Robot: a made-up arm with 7 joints.
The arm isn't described. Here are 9 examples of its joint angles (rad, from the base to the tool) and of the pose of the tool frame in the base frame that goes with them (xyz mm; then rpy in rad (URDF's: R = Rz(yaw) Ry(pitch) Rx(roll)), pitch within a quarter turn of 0, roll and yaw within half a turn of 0).
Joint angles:
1: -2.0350 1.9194 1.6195 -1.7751 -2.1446 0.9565 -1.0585
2: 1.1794 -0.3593 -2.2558 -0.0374 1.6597 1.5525 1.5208
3: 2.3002 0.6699 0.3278 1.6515 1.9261 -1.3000 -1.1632
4: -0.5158 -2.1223 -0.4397 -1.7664 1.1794 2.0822 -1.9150
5: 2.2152 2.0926 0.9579 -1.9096 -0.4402 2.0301 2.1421
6: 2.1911 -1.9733 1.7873 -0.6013 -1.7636 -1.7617 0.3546
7: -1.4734 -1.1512 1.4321 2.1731 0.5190 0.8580 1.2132
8: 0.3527 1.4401 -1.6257 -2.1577 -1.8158 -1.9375 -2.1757
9: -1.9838 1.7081 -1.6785 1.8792 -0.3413 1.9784 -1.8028
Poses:
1: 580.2 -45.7 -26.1 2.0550 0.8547 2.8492
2: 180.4 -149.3 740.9 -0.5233 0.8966 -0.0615
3: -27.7 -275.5 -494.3 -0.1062 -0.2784 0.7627
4: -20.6 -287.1 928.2 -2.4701 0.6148 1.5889
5: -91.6 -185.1 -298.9 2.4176 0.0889 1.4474
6: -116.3 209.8 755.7 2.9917 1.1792 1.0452
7: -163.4 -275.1 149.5 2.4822 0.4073 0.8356
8: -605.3 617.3 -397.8 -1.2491 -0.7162 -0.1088
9: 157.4 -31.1 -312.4 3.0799 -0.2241 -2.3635
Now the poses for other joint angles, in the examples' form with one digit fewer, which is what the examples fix.
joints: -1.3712 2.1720 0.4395 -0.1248 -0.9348 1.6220 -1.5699
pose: 291 -156 -232 -1.191 -0.474 -2.333
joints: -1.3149 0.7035 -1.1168 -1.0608 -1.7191 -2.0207 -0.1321
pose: -254 397 -869 0.587 -0.592 -1.942
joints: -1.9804 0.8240 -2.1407 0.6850 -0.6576 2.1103 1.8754
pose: -92 328 -545 -0.784 -0.980 -2.409
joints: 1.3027 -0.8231 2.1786 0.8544 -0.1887 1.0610 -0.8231
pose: 362 11 202 -0.798 -0.214 -2.811
